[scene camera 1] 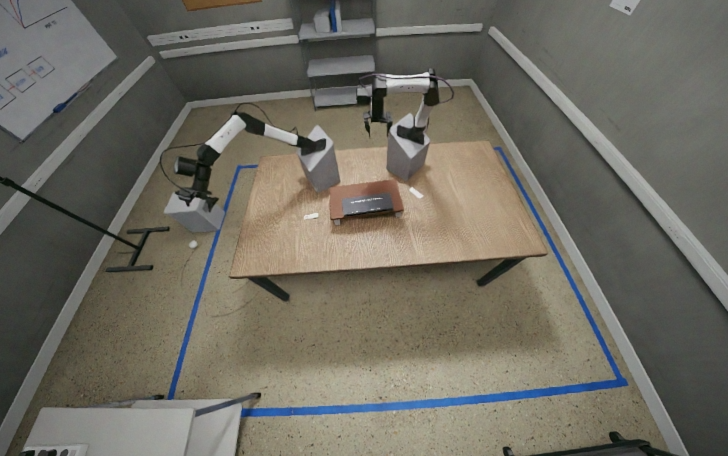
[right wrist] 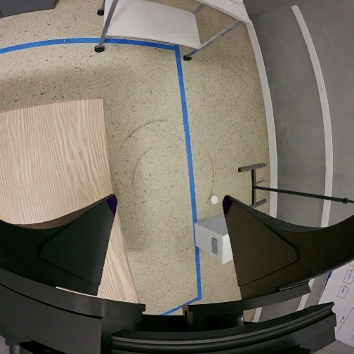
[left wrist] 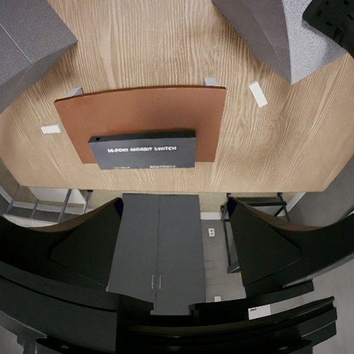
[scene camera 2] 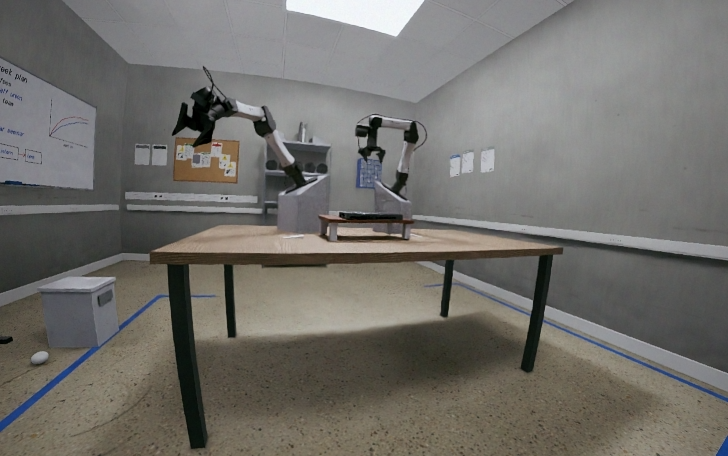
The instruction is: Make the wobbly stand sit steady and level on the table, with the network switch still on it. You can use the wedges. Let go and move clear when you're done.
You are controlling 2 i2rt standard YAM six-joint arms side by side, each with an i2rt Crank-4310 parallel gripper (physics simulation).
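Note:
The stand, a brown board on short grey legs, stands on the table. The dark network switch lies on its front part. Whether every leg touches the table cannot be told. One white wedge lies at the picture's left of the stand, apart from it. Another white wedge lies apart at its right. My left gripper is open and empty, high behind the stand. My right gripper is open and empty, beyond the table's left edge.
Two grey arm pedestals stand behind the stand on the wooden table. A grey box and a thin black floor stand are on the floor at the left.

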